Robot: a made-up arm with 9 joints. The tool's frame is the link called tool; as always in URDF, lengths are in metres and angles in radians. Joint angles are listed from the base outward. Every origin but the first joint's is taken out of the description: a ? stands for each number. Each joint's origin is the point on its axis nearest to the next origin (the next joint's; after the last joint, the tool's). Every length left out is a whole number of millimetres.
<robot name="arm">
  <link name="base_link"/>
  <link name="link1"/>
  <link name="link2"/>
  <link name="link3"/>
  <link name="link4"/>
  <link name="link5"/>
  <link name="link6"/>
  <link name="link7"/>
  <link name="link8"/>
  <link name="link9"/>
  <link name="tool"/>
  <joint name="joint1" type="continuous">
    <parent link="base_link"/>
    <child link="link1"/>
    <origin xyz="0.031 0.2 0.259" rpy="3.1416 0 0"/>
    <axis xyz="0 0 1"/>
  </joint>
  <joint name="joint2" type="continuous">
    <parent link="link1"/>
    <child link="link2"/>
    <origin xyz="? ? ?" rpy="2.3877 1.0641 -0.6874"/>
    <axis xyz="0 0 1"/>
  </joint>
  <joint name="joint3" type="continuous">
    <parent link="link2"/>
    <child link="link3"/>
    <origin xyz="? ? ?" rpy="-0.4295 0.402 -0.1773"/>
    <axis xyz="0 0 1"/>
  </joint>
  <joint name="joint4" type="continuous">
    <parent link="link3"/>
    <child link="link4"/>
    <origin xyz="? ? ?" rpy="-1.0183 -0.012 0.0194"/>
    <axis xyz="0 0 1"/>
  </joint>
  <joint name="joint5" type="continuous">
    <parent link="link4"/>
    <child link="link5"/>
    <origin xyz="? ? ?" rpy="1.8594 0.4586 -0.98"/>
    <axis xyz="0 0 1"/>
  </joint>
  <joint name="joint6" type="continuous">
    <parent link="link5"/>
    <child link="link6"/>
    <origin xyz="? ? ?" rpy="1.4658 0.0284 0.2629"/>
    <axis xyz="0 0 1"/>
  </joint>
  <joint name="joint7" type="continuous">
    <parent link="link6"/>
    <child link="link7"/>
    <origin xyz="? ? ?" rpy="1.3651 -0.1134 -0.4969"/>
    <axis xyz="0 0 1"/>
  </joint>
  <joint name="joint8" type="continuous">
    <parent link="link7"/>
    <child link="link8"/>
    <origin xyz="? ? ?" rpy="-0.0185 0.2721 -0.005"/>
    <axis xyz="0 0 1"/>
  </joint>
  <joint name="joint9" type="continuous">
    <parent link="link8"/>
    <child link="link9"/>
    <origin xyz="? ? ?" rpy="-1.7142 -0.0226 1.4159"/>
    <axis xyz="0 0 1"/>
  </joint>
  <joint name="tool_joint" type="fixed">
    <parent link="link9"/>
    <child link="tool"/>
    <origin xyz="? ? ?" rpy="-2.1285 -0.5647 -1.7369"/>
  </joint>
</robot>
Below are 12 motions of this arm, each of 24 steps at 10 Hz.
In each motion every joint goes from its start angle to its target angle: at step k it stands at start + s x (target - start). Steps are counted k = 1, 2, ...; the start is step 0. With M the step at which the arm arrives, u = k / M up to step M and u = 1 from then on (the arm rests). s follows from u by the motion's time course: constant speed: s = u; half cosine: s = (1 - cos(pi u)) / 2; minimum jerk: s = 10 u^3 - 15 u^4 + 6 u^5.
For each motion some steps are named. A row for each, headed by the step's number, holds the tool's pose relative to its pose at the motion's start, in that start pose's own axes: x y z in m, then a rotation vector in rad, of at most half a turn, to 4 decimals.
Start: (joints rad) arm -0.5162 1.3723 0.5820 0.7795 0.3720 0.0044 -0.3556 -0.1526 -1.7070
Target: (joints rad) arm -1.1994 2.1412 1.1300 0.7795 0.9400 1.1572 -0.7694 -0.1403 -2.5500
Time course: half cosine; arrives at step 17
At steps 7, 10, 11, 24:
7: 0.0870 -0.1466 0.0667 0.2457 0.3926 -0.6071
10: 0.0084 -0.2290 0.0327 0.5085 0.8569 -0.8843
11: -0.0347 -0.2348 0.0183 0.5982 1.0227 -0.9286
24: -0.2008 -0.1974 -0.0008 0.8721 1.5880 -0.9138

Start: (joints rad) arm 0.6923 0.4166 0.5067 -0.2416 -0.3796 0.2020 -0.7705 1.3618 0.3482
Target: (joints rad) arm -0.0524 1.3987 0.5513 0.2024 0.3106 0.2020 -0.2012 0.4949 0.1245
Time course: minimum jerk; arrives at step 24
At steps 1, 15, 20, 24:
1: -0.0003 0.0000 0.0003 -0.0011 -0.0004 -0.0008
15: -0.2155 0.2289 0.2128 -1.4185 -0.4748 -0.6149
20: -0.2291 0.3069 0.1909 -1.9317 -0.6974 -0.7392
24: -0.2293 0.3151 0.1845 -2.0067 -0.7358 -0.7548

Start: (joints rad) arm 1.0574 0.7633 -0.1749 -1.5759 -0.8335 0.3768 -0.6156 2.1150 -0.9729
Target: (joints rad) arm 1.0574 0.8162 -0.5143 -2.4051 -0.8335 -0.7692 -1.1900 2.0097 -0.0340
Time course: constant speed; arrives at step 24
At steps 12, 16, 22, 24:
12: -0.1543 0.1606 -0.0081 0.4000 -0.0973 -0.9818
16: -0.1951 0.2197 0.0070 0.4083 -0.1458 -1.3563
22: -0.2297 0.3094 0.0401 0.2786 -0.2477 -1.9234
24: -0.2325 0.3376 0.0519 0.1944 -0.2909 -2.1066

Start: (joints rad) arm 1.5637 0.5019 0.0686 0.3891 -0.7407 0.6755 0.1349 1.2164 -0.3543
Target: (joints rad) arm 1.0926 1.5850 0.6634 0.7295 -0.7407 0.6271 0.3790 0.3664 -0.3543
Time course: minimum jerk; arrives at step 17
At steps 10, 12, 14, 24:
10: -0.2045 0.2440 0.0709 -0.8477 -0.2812 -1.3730
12: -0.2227 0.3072 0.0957 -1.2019 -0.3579 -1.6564
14: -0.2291 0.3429 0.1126 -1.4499 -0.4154 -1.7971
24: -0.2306 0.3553 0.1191 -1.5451 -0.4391 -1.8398

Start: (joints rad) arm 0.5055 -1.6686 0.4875 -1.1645 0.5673 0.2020 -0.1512 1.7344 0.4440
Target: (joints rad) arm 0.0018 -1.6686 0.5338 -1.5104 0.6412 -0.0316 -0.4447 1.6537 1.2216
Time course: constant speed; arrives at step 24
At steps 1, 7, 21, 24:
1: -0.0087 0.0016 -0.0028 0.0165 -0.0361 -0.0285
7: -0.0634 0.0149 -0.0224 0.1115 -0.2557 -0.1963
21: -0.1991 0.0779 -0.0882 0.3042 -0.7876 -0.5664
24: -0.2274 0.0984 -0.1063 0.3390 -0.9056 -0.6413

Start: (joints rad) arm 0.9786 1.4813 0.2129 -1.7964 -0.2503 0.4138 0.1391 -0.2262 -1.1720
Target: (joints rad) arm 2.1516 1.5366 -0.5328 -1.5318 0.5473 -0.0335 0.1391 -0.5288 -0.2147
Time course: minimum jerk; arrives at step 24
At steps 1, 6, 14, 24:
1: 0.0000 0.0002 0.0001 0.0008 -0.0002 -0.0018
6: 0.0044 0.0263 0.0188 0.1235 -0.0273 -0.2726
14: 0.0662 0.2418 0.2051 0.5144 0.0190 -1.7915
24: 0.2273 0.3165 0.4179 0.3056 0.3706 -2.7035

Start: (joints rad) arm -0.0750 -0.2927 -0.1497 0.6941 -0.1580 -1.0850 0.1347 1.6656 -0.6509
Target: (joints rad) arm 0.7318 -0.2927 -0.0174 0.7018 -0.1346 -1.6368 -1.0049 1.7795 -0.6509
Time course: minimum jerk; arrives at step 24
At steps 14, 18, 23, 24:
14: 0.0492 0.1049 -0.0853 0.1469 0.0903 -0.3869
18: 0.0459 0.1633 -0.0994 0.2176 0.2020 -0.5321
23: 0.0402 0.1895 -0.1015 0.2446 0.2635 -0.5919
24: 0.0401 0.1896 -0.1015 0.2448 0.2639 -0.5923

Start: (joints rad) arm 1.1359 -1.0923 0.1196 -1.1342 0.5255 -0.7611 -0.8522 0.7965 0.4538
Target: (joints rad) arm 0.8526 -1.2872 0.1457 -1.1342 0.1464 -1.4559 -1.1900 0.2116 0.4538
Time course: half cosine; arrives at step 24
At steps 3, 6, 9, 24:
3: -0.0140 0.0042 0.0166 -0.0410 0.0141 -0.0229
6: -0.0494 0.0192 0.0663 -0.1630 0.0560 -0.0801
9: -0.0899 0.0500 0.1455 -0.3578 0.1232 -0.1423
24: -0.0915 0.2666 0.4552 -1.2593 0.4428 -0.0546

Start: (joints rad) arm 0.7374 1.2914 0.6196 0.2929 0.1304 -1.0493 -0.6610 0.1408 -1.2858
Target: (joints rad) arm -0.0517 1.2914 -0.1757 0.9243 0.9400 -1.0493 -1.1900 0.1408 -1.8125
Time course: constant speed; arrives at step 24
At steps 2, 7, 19, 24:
2: 0.0287 0.0386 0.0227 0.0372 -0.0162 -0.0067
7: 0.0893 0.1214 0.0880 0.1256 -0.0416 -0.0143
19: 0.1889 0.2431 0.2589 0.3076 -0.0356 0.0070
24: 0.2218 0.2644 0.3293 0.3772 -0.0158 0.0249

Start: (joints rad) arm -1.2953 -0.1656 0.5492 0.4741 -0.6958 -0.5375 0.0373 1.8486 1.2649
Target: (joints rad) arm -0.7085 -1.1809 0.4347 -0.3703 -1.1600 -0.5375 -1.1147 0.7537 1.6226
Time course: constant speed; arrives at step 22
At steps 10, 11, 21, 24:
10: 0.0524 0.4828 0.1302 -1.0217 -0.2123 0.3700
11: 0.0717 0.5293 0.1107 -1.0998 -0.1900 0.4677
21: 0.1875 0.7811 -0.2570 -1.1517 0.4610 1.7592
24: 0.1869 0.7859 -0.2955 -1.0637 0.5597 1.8877

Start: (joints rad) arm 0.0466 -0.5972 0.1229 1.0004 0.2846 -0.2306 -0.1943 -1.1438 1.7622
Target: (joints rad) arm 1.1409 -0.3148 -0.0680 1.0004 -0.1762 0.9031 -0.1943 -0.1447 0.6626
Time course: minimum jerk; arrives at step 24
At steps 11, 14, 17, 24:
11: -0.3105 0.0126 -0.1682 0.1872 0.5878 -0.8870
14: -0.4390 0.1784 -0.2619 0.5579 0.7727 -1.2629
17: -0.4537 0.3641 -0.3507 0.9761 0.7577 -1.4735
24: -0.3945 0.5000 -0.4285 1.3181 0.6065 -1.5499

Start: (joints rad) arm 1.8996 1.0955 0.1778 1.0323 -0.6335 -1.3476 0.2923 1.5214 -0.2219
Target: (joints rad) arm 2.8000 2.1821 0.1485 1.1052 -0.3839 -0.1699 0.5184 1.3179 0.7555
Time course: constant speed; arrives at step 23
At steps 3, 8, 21, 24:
3: 0.0520 -0.0389 -0.0028 0.1286 -0.0466 0.1073
8: 0.1686 -0.0890 -0.0148 0.3223 -0.1569 0.2713
21: 0.4836 -0.1219 0.0841 0.6371 -0.5965 0.5794
24: 0.5092 -0.1228 0.1257 0.6559 -0.6785 0.6062

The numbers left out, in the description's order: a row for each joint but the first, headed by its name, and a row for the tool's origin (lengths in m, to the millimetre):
joint2: 0.055 -0.011 0
joint3: 0.011 0.062 0
joint4: -0.06 0.103 0
joint5: 0.059 -0.186 0
joint6: 0.021 0.094 0
joint7: -0.025 0.496 0
joint8: -0.035 0.051 0
joint9: -0.036 0.045 0
tool: 0.016 -0.1 0

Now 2 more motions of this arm.
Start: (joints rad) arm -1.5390 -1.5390 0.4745 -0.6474 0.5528 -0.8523 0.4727 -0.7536 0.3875
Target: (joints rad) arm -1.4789 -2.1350 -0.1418 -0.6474 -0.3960 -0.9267 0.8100 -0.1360 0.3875
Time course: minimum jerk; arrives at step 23
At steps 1, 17, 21, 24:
1: 0.0000 0.0001 -0.0002 0.0010 0.0015 0.0002
17: -0.1242 0.2283 -0.2656 1.2262 1.6205 0.3799
21: -0.1497 0.2796 -0.2808 1.3662 1.8061 0.4635
24: -0.1511 0.2824 -0.2814 1.3733 1.8157 0.4682

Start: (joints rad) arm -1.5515 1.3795 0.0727 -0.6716 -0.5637 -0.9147 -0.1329 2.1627 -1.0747
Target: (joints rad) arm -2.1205 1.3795 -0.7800 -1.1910 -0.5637 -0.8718 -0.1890 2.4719 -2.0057
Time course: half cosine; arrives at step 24
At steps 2, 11, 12, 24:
2: -0.0132 -0.0051 0.0043 -0.0182 0.0350 0.0118
11: -0.3044 -0.1047 0.2242 -0.3675 0.9215 0.3282
12: -0.3389 -0.1149 0.2772 -0.4037 1.0628 0.3844
24: -0.4133 -0.1457 0.7838 -0.4793 2.1270 0.9174

